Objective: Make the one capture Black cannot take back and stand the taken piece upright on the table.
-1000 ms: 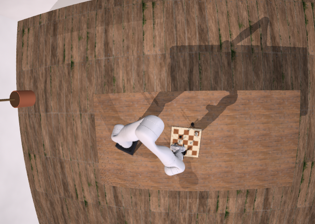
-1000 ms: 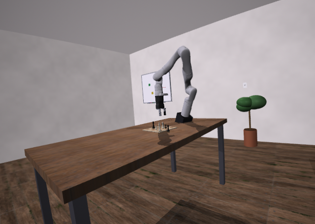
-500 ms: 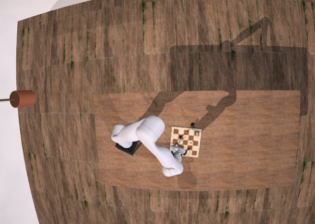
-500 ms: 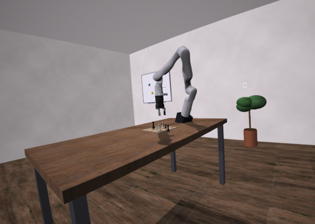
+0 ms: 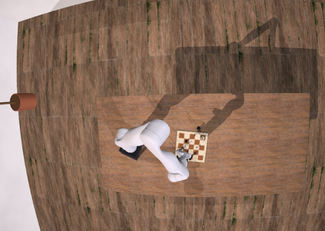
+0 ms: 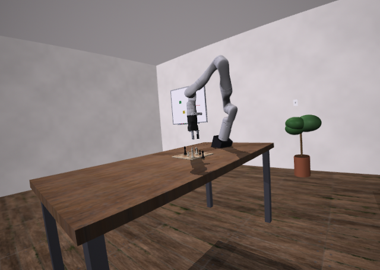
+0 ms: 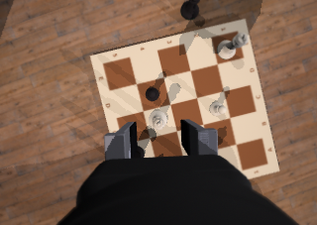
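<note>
Now: hand 40 mm to the right of the black pawn and 120 mm above it. Round my hand: chessboard (40 mm ahead, 130 mm below); white pawn (80 mm ahead, 120 mm below); tall black piece (50 mm ahead, 80 mm to the right, 100 mm below).
</note>
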